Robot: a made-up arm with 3 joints. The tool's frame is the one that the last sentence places. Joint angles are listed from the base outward.
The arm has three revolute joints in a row. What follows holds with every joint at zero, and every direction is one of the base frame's. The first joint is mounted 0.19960 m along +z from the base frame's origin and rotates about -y. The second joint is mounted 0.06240 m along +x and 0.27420 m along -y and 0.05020 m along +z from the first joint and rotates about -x. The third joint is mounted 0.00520 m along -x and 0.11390 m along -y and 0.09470 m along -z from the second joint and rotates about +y. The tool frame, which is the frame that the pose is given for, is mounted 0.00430 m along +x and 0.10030 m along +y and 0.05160 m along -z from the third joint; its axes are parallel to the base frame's.
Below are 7 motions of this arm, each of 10 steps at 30 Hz.
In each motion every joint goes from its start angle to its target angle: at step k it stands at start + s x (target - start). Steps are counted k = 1, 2, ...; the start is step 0. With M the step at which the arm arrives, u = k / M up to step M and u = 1 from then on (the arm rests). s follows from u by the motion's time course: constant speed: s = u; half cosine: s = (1 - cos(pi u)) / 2; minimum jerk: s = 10 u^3 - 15 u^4 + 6 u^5.
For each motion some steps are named. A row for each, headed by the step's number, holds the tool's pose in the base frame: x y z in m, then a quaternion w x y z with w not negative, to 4 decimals.
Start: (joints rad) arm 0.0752 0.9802 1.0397
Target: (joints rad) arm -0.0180 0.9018 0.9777
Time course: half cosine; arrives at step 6
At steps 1, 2, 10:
1: 0.0156 -0.3851 0.1921 0.7823 -0.3988 0.4106 -0.2457
2: 0.0159 -0.3846 0.1900 0.7841 -0.3968 0.4144 -0.2368
10: 0.0165 -0.3823 0.1813 0.7908 -0.3866 0.4298 -0.2012

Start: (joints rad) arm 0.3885 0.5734 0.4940
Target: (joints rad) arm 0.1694 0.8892 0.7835
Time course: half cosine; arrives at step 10
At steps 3, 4, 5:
3: 0.0502 -0.3691 0.1594 0.9442 -0.2828 0.0997 -0.1361
4: 0.0456 -0.3730 0.1621 0.9330 -0.3009 0.1321 -0.1466
5: 0.0408 -0.3769 0.1656 0.9188 -0.3206 0.1671 -0.1584

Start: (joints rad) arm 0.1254 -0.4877 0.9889
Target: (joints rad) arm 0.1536 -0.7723 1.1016
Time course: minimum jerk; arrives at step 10
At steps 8, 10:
8: 0.0204 -0.2003 0.1541 0.8280 0.2995 0.4222 0.2154
10: 0.0201 -0.1989 0.1556 0.8242 0.3049 0.4228 0.2212

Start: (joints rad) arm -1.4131 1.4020 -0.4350
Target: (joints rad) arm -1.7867 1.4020 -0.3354
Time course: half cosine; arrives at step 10
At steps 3, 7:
3: 0.0465 -0.4147 0.1212 0.6563 -0.3740 0.3915 0.5255
7: 0.0285 -0.4160 0.1156 0.5957 -0.3305 0.4787 0.5539

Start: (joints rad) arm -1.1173 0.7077 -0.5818
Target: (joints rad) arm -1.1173 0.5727 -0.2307
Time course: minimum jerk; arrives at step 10
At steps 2, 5, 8, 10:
2: -0.0019 -0.3723 0.1004 0.9033 -0.2290 0.2577 0.2552
5: -0.0131 -0.3690 0.1025 0.8898 -0.2277 0.3304 0.2172
8: -0.0236 -0.3643 0.1056 0.8697 -0.2218 0.4022 0.1809
10: -0.0249 -0.3636 0.1060 0.8666 -0.2207 0.4115 0.1763

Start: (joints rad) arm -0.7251 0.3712 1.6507
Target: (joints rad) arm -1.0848 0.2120 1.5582
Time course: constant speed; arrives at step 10
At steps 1, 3, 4, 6, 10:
1: -0.0198 -0.3201 0.1709 0.3555 -0.1599 0.9178 -0.0753
3: -0.0236 -0.3177 0.1708 0.3318 -0.1486 0.9295 -0.0620
4: -0.0254 -0.3165 0.1709 0.3197 -0.1427 0.9351 -0.0557
6: -0.0292 -0.3139 0.1715 0.2953 -0.1301 0.9455 -0.0442
10: -0.0366 -0.3085 0.1739 0.2453 -0.1029 0.9636 -0.0248

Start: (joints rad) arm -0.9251 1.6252 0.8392
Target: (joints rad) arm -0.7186 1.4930 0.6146
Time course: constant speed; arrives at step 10
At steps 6, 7, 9, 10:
6: 0.0622 -0.4113 0.2222 0.5224 -0.6974 0.4894 0.0338
7: 0.0611 -0.4121 0.2215 0.5363 -0.6927 0.4811 0.0342
9: 0.0591 -0.4135 0.2199 0.5635 -0.6830 0.4634 0.0349
10: 0.0581 -0.4142 0.2191 0.5769 -0.6782 0.4539 0.0353

